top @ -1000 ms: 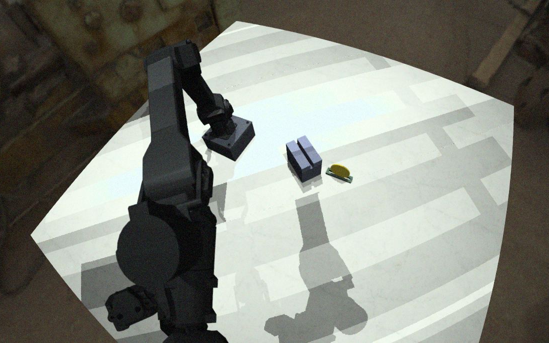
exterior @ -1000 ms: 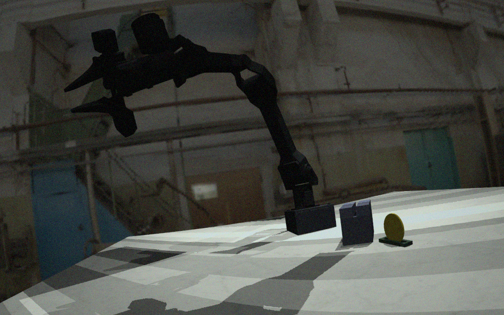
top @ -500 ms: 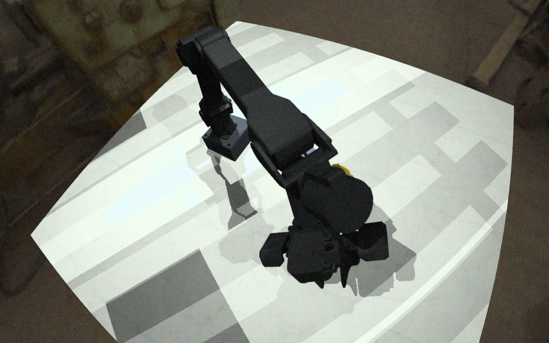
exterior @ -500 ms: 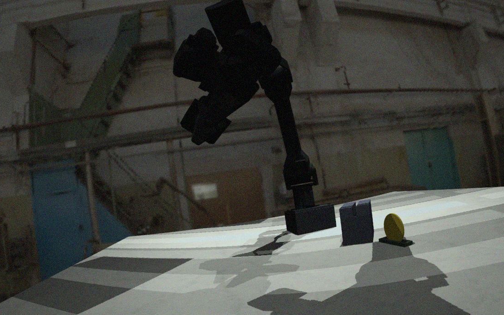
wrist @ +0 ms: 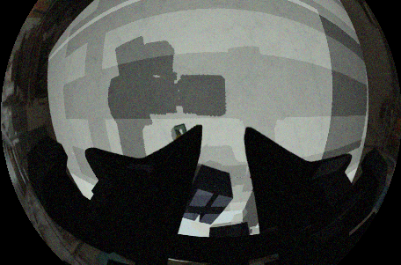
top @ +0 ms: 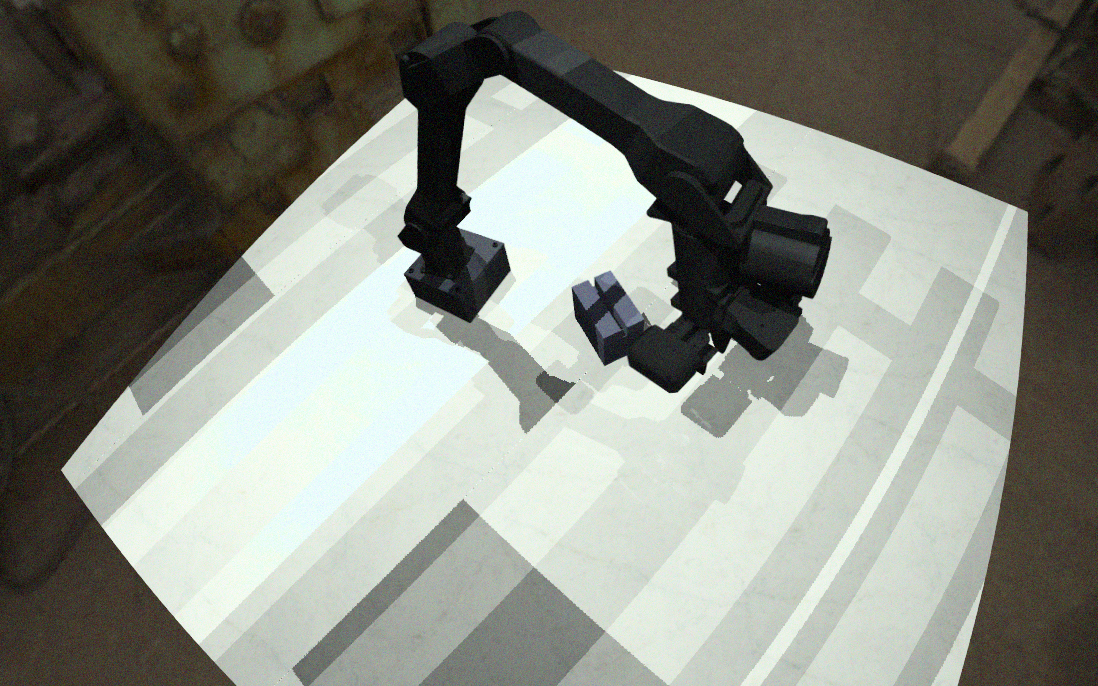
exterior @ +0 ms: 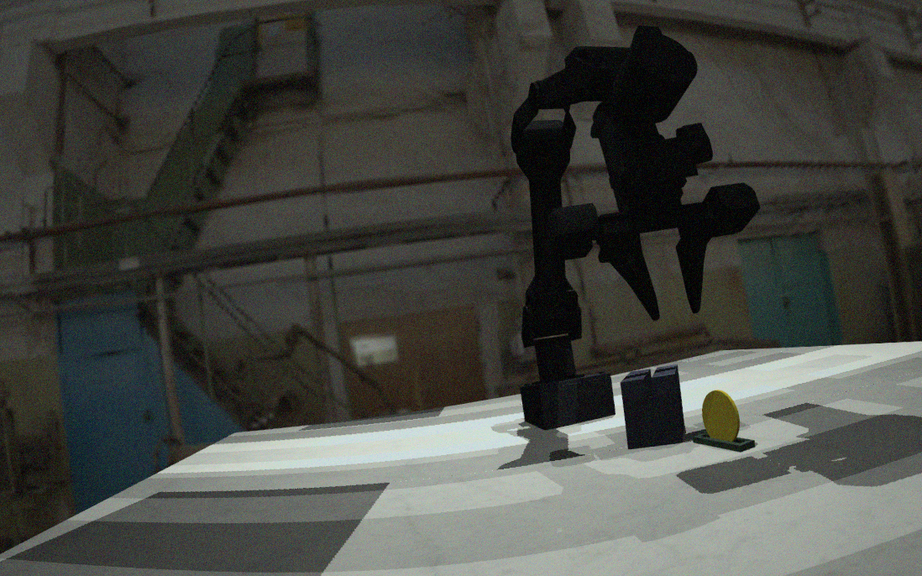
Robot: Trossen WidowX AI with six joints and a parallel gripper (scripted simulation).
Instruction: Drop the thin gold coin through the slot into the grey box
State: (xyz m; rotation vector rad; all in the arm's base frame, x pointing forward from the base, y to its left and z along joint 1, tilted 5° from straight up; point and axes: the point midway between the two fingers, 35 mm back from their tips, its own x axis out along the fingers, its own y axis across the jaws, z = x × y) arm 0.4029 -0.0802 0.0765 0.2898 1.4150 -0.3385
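Right now the gold coin is 50 mm behind my gripper tip, 80 mm to the left of it and 110 mm below it.
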